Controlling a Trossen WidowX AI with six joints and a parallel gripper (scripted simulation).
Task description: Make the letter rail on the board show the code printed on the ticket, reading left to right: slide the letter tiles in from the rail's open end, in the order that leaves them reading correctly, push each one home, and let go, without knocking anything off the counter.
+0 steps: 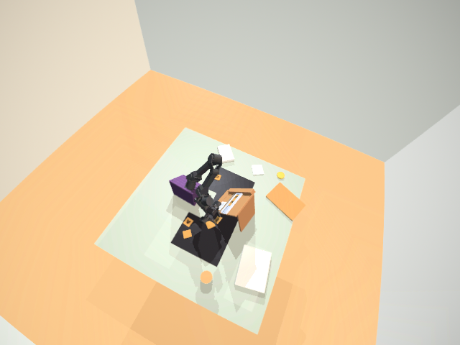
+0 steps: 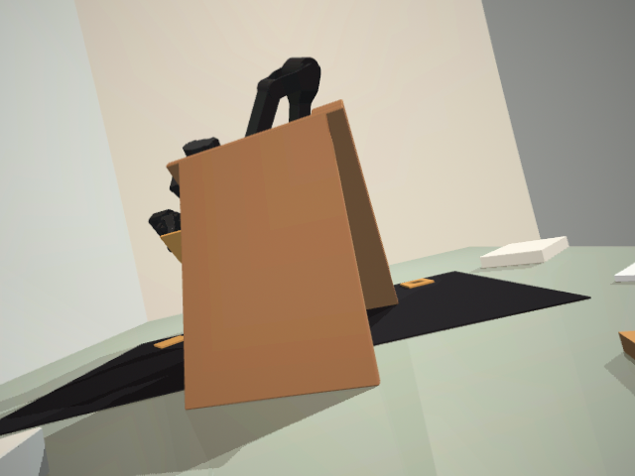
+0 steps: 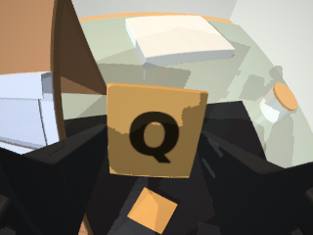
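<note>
The white ticket is 20 mm behind my gripper tip, 150 mm to the left of it and 90 mm below it. Round my gripper tip: black mat (80 mm behind, 140 mm to the left, 180 mm below); white block (360 mm ahead, 190 mm to the right, 160 mm below); orange tile marked q (right at my gripper tip).
</note>
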